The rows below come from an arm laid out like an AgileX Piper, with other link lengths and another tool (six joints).
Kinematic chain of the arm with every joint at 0, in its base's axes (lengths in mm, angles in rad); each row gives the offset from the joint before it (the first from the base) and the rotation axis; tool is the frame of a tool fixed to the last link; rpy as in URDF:
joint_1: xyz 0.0 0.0 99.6 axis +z
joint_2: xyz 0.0 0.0 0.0 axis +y
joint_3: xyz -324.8 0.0 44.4 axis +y
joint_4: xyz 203.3 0.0 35.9 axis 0.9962 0 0.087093
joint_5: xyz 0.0 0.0 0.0 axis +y
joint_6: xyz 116.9 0.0 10.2 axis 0.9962 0 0.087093
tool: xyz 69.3 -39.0 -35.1 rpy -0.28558 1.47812 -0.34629
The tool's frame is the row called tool.
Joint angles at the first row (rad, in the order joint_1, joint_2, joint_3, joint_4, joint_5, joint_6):
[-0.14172, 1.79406, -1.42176, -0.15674, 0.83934, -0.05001]
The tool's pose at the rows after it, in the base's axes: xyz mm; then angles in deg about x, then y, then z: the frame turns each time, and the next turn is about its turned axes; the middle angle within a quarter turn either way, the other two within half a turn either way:
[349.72 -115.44 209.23 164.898 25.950 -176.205]
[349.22 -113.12 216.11 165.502 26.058 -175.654]
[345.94 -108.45 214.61 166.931 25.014 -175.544]
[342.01 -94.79 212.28 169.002 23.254 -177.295]
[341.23 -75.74 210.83 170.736 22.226 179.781]
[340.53 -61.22 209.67 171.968 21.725 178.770]
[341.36 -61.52 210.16 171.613 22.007 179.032]
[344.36 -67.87 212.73 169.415 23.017 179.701]
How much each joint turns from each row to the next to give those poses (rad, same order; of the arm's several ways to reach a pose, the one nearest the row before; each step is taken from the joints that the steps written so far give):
[0.00000, -0.02785, -0.03734, 0.00976, 0.03466, -0.00199]
[-0.00002, -0.00479, -0.03053, 0.01646, 0.03373, -0.00003]
[0.00133, 0.00002, -0.00452, 0.02401, 0.02541, 0.00006]
[0.02827, -0.00001, -0.00208, 0.01998, 0.04082, -0.00005]
[0.05093, -0.00001, 0.00002, 0.00689, 0.02716, 0.00471]
[0.03662, 0.00002, -0.00002, 0.00673, 0.01315, 0.02118]
[0.00200, 0.00000, -0.00041, -0.00743, -0.00470, 0.00774]
[0.00002, -0.00001, 0.00004, -0.04148, -0.01847, 0.01839]

